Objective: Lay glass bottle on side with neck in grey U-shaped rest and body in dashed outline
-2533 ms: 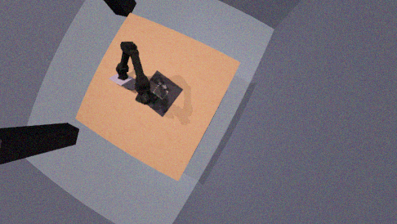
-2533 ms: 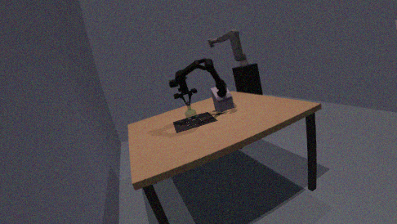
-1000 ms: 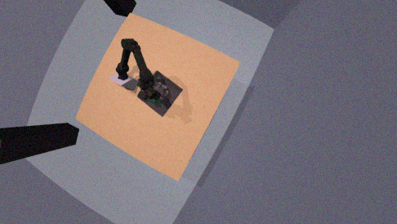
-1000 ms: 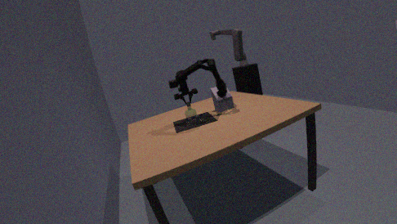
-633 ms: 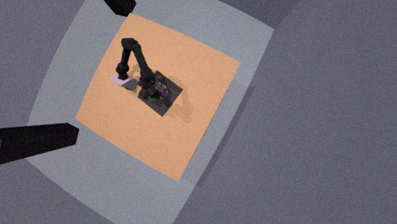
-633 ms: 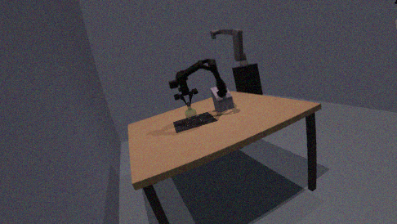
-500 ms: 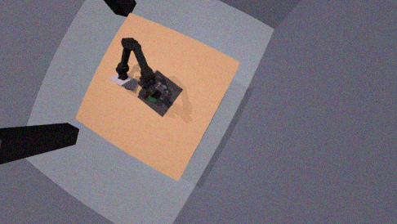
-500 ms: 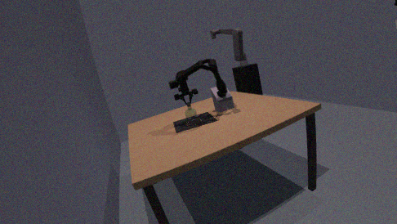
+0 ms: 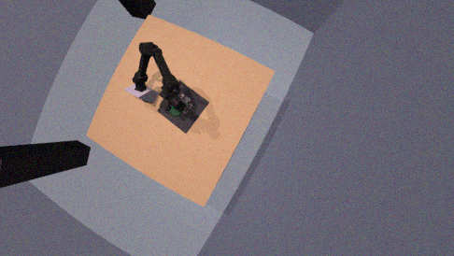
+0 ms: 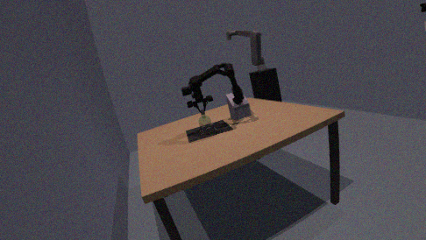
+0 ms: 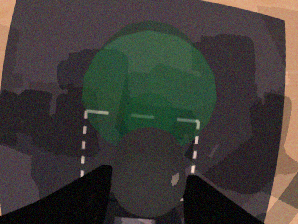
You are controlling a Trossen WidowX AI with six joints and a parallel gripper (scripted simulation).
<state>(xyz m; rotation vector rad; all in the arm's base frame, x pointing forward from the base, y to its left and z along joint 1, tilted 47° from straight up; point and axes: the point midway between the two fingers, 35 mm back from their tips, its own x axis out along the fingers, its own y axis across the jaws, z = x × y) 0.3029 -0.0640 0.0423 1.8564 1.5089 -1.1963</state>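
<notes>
Now: gripper tip 5 cm above the green glass bottle, 2 cm to the left of it and 1 cm past it. Round my gripper tip: dark mat: 15 cm below, 1 cm to the left.
</notes>
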